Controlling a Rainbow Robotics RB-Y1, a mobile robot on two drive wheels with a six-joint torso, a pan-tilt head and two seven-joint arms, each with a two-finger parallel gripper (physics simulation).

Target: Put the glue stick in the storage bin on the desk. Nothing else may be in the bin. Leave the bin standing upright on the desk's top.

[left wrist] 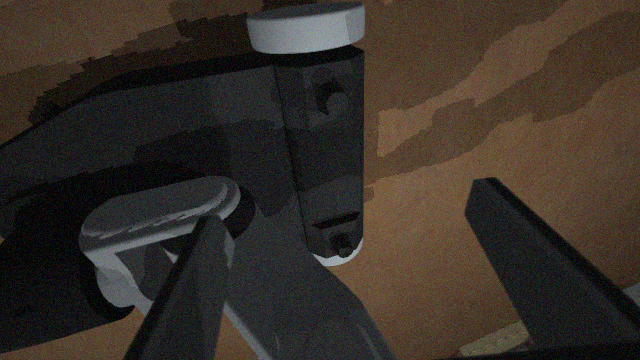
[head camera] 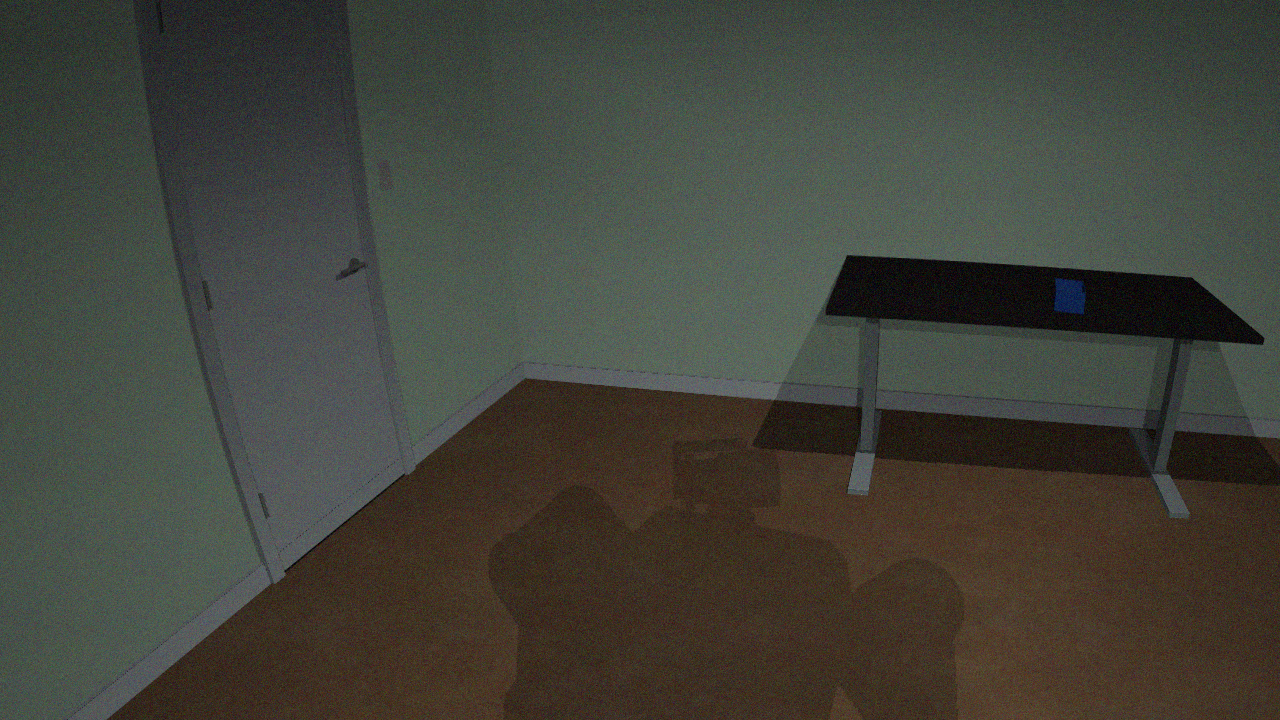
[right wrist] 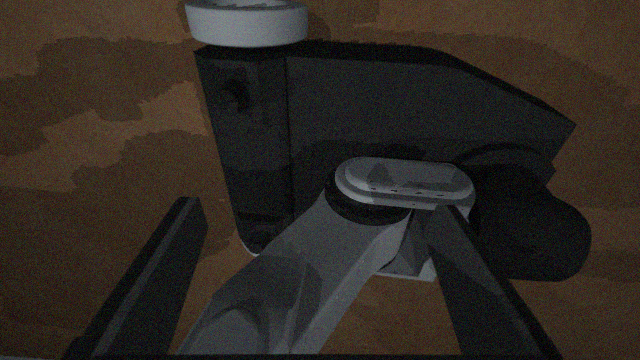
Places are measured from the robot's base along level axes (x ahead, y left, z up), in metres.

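Pixels of known places: left gripper, fingertip midpoint: (left wrist: 344,213); right gripper, fingertip midpoint: (right wrist: 319,215).
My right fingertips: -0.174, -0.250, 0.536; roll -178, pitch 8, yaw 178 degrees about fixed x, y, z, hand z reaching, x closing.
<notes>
Behind a point stands the place of what it marks, as x, y, z.
A desk (head camera: 948,291) @(2.551, 0.333, 0.721) with a black top and grey legs stands against the far wall, at the right of the head view. A small blue object (head camera: 1069,296) @(2.456, -0.109, 0.778), which may be the storage bin, is on its top, right of the middle; its inside cannot be made out. The glue stick does not show in any view. My left gripper (left wrist: 344,213) @(-0.095, 0.251, 0.544) is open and empty, beside my own base and far from the desk. My right gripper (right wrist: 319,215) @(-0.174, -0.250, 0.536) is open and empty, also beside my base.
A closed grey door (head camera: 277,295) @(1.216, 2.235, 0.932) with a handle is in the wall at the left. A white baseboard (head camera: 644,379) @(2.853, 1.805, 0.052) runs along the far wall. My shadow falls on the brown floor (head camera: 402,626) @(0.953, 1.600, 0.001) between me and the desk. My base (left wrist: 240,125) @(-0.150, 0.140, 0.169) (right wrist: 350,100) @(-0.185, -0.162, 0.169) shows in both wrist views.
</notes>
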